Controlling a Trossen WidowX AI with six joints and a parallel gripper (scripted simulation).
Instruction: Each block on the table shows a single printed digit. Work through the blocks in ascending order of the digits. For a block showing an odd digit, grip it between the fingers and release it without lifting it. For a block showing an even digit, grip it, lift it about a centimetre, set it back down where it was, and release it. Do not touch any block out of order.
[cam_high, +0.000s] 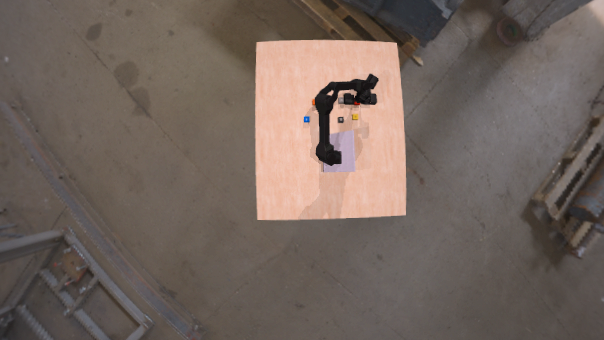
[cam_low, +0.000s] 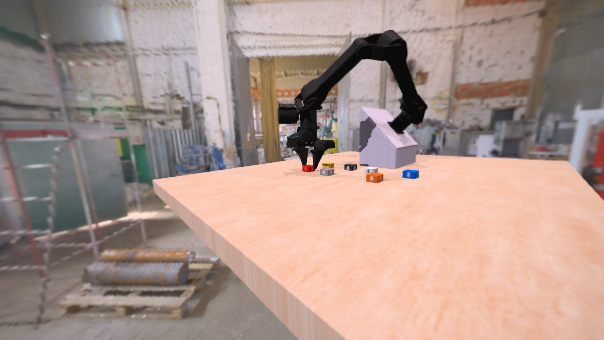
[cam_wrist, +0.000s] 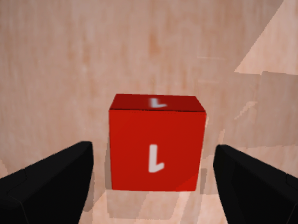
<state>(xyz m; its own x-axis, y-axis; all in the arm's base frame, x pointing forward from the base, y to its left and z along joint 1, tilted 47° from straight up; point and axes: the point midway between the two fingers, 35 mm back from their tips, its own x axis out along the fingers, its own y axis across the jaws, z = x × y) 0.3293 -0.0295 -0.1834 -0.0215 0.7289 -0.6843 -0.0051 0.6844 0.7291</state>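
The red block is 1 cm ahead of my gripper tip. Also, from my gripper tip: grey block: 2 cm ahead, 9 cm to the left; then dark block: 10 cm behind, 10 cm to the left; then yellow block: 8 cm behind, 1 cm to the left.
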